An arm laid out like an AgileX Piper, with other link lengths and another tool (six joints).
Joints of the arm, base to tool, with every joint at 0 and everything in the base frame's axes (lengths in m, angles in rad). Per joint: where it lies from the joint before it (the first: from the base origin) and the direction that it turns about. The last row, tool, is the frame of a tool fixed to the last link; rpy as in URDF.
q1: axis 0 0 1 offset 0 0 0.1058
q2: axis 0 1 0 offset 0 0 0
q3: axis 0 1 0 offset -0.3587 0 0.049
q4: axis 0.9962 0 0.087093 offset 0.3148 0 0.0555
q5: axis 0 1 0 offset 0 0 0
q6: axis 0.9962 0 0.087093 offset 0.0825 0 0.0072
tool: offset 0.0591 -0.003 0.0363 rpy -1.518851 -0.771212 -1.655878
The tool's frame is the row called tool.
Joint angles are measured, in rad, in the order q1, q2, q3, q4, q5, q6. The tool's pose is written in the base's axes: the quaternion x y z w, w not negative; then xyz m. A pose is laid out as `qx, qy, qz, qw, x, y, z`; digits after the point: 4 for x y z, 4 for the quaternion.
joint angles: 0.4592 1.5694 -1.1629 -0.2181 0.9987 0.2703
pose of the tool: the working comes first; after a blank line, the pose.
Where each joint sits with the arm in this pose, in the base's axes (m; each line is computed from the numbers above, not from the rounded line before):
q1: 0.0000 0.0000 0.1058
q2: 0.0000 0.0000 0.1058
q3: 0.0435 0.0215 0.4646
q4: 0.3223 0.1594 0.3911
q5: 0.3223 0.1594 0.3911
q6: 0.3480 0.1553 0.3125
the tool: 0.3964 0.1583 0.2628

0.9550, -0.2553, 0.1496, 0.0178, 0.3964, 0.1583, 0.2628
